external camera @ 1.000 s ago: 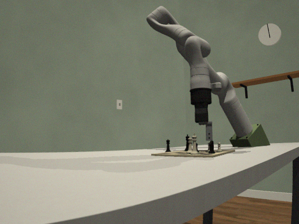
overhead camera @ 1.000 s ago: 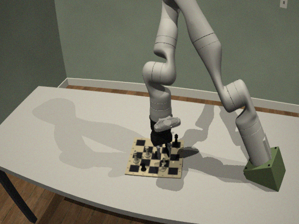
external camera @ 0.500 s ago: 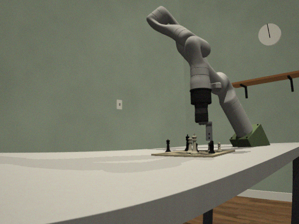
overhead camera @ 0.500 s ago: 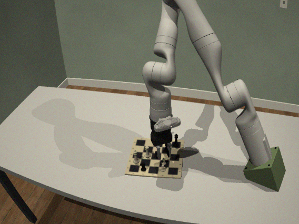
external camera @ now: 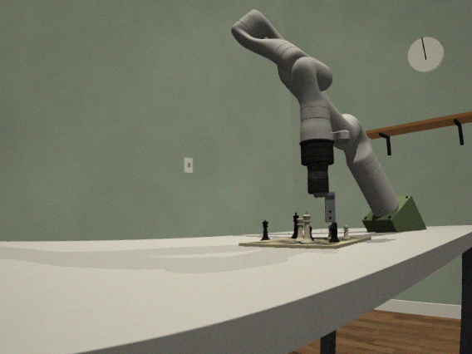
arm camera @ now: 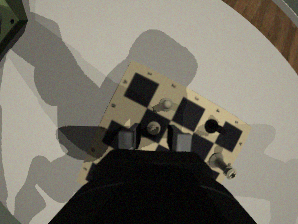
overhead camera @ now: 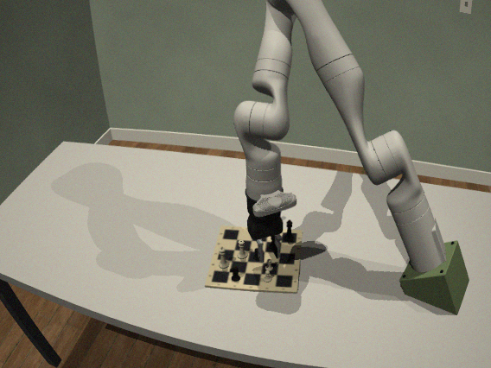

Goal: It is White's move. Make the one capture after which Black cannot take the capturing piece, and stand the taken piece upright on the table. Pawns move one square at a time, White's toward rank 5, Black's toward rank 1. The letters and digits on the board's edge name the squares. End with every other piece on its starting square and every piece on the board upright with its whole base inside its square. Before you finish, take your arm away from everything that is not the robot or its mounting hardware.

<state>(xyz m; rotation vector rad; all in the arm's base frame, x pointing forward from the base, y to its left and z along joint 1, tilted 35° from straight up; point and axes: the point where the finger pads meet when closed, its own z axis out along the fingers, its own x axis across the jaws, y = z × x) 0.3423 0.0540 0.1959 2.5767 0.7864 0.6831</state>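
The board is 40 mm ahead of my hand, 30 mm to the right of it and 60 mm below it.
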